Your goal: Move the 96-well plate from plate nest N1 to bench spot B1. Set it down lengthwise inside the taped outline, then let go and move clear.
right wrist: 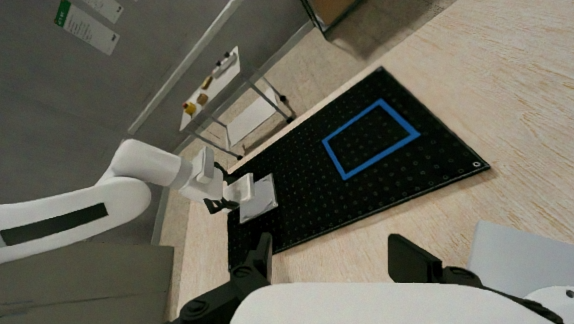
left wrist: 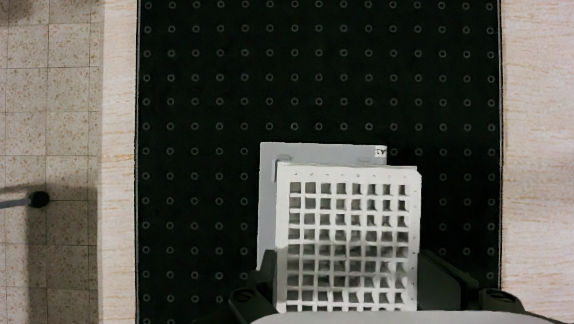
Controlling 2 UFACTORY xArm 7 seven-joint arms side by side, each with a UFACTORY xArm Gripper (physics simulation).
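Frame: origin at the left arm's base, x ahead, y left, z up, level; millimetres.
Where they show: left gripper, fingertip midpoint: (right wrist: 236,193) (left wrist: 345,274); right gripper, fingertip midpoint: (right wrist: 329,253).
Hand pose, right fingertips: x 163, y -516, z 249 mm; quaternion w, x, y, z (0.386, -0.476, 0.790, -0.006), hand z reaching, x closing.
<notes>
After its pixels a point has its place.
The white 96-well plate (left wrist: 349,240) {x 457, y -222, z 43 mm} (right wrist: 242,189) {x 455, y -230, z 41 mm} is between the fingers of my left gripper (left wrist: 345,274) {x 459, y -200, z 39 mm} (right wrist: 236,193) {x 459, y -200, z 39 mm}, which is shut on it. The plate is held above the grey plate nest (left wrist: 267,210) {x 512, y -225, z -41 mm} (right wrist: 265,197) {x 441, y -246, z -41 mm} and is offset from it, with the nest's left and top margins showing in the left wrist view. The blue taped outline (right wrist: 382,159) {x 355, y -598, z -53 mm} lies on the black board, apart from the plate, with nothing inside it. My right gripper (right wrist: 329,253) {x 163, y -516, z 249 mm} is open and empty, over the near side of the table.
The black perforated board (left wrist: 320,115) {x 455, y -314, z -53 mm} (right wrist: 310,225) {x 295, y -363, z -53 mm} lies on the pale wooden table (left wrist: 537,150) {x 220, y -266, z -66 mm} (right wrist: 505,75) {x 385, y -868, z -66 mm}. A grey panel (right wrist: 520,260) {x 116, y -651, z -8 mm} is at the lower right of the right wrist view. A trolley (right wrist: 252,117) with small items stands beyond the table.
</notes>
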